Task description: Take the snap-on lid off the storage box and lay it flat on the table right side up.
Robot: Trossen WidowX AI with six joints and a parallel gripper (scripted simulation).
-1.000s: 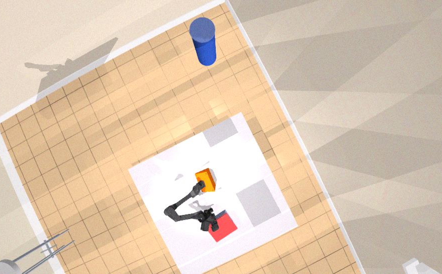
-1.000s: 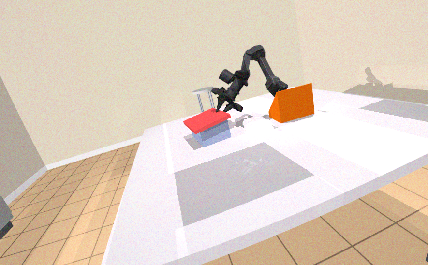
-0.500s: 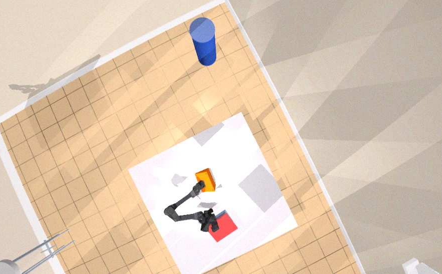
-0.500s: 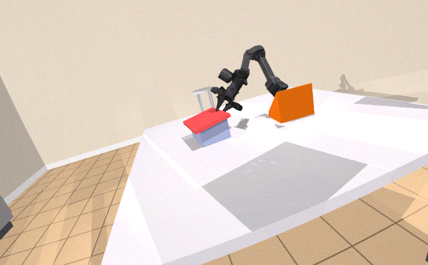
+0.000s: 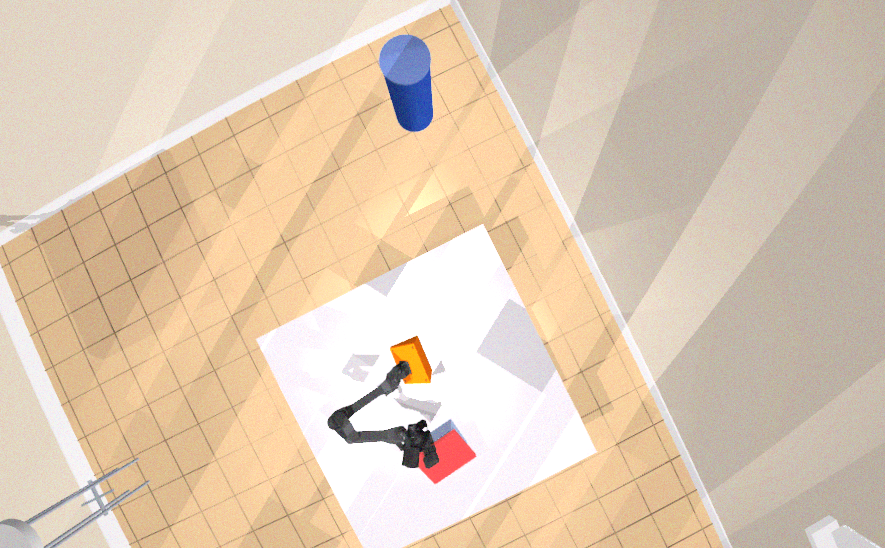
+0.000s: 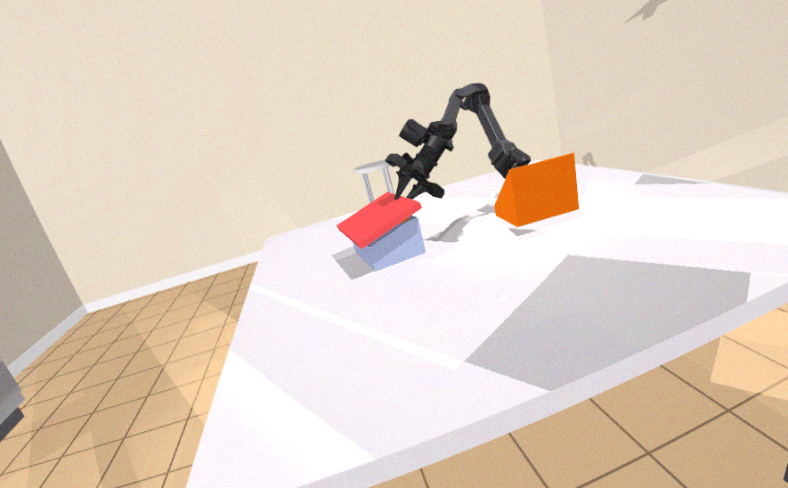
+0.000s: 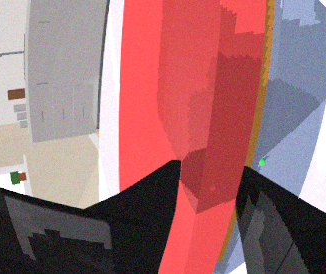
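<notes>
Now: gripper tip 7 cm short of the red lid, 3 cm to the right of it and 2 cm above it. Also, from my gripper tip: storage box (6 cm ahead, 2 cm to the left, 8 cm below).
</notes>
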